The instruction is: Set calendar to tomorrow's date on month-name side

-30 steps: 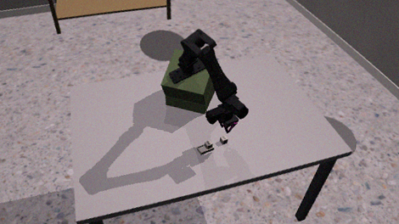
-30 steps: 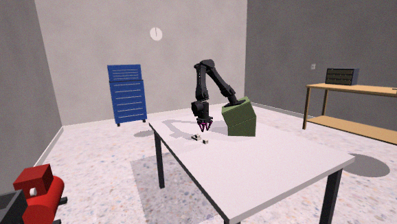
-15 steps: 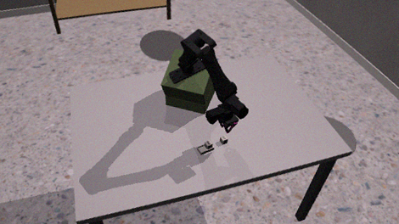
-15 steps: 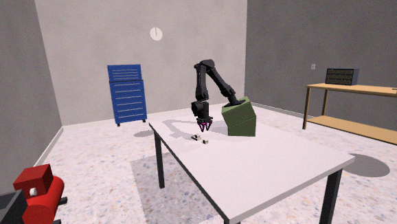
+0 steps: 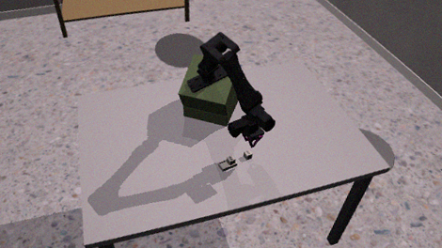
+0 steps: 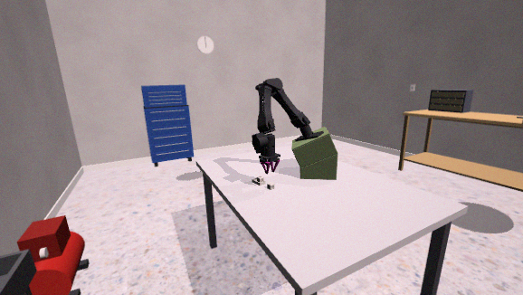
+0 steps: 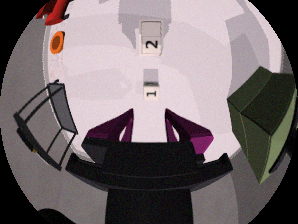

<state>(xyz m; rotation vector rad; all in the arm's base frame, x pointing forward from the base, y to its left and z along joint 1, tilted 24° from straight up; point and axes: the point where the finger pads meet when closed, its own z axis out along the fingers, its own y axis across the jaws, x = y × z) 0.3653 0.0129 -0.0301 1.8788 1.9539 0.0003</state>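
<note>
The white cube is 80 mm below my hand. Round my hand: calendar tray 110 mm to the right, 90 mm below.
</note>
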